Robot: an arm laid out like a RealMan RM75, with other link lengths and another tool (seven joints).
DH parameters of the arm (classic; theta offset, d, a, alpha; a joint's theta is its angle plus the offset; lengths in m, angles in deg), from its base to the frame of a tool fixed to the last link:
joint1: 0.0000 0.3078 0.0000 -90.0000
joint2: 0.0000 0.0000 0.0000 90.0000
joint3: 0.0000 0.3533 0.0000 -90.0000
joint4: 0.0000 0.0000 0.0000 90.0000
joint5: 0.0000 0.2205 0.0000 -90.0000
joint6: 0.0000 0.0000 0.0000 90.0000
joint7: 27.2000 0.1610 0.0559 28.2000
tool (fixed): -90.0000 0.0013 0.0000 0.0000
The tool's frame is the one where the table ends.
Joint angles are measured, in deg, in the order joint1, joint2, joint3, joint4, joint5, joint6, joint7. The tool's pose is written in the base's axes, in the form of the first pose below.
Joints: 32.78, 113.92, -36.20, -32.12, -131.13, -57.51, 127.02
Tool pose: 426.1 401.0 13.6 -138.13 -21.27 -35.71
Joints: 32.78, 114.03, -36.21, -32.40, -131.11, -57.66, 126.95
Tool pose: 425.2 401.2 13.5 -138.13 -21.28 -35.46
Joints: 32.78, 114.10, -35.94, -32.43, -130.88, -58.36, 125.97
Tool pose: 424.0 400.1 12.8 -138.56 -21.34 -34.41
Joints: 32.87, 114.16, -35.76, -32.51, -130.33, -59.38, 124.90
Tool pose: 420.9 399.6 12.2 -139.24 -21.17 -32.93
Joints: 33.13, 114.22, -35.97, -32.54, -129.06, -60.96, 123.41
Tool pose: 414.2 399.8 10.6 -140.48 -20.75 -30.39
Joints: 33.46, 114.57, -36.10, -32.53, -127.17, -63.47, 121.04
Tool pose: 403.5 398.6 6.1 -142.51 -19.77 -26.46
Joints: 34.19, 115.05, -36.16, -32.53, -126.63, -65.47, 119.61
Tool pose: 392.6 398.6 0.4 -144.47 -19.40 -23.14
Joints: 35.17, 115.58, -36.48, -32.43, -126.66, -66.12, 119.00
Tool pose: 382.9 401.3 -5.9 -145.70 -19.51 -20.92
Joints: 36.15, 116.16, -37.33, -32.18, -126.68, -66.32, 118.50
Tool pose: 373.6 403.6 -13.9 -146.97 -19.97 -18.78
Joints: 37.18, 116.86, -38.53, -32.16, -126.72, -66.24, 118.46
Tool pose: 363.2 406.5 -22.5 -148.19 -20.51 -16.80
